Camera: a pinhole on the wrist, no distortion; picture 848 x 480 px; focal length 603.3 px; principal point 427.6 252.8 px. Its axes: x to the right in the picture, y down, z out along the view. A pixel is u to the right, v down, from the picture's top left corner.
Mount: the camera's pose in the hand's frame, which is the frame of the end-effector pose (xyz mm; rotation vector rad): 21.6 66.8 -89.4 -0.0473 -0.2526 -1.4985
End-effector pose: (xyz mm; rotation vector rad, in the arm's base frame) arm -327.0 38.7 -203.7 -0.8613 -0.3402 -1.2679
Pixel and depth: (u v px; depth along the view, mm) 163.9 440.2 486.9
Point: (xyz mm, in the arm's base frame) 132.8 253.8 -47.2
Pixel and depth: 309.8 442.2 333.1
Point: -65.1 165.8 -75.2
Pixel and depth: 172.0 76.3 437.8
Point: -18.6 379.9 -253.0
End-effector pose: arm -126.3 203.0 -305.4 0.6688 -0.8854 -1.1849
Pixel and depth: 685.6 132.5 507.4
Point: -546.2 323.0 -164.9
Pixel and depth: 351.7 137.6 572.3
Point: -410.2 430.4 75.4
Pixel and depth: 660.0 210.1 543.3
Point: -565.2 273.5 -115.2
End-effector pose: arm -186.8 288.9 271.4 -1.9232 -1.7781 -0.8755
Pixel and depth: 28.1 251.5 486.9
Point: 337.9 390.4 57.8
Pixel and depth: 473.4 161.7 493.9
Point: -0.4 439.5 -77.1
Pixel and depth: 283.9 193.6 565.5
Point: 187.1 441.0 -80.3
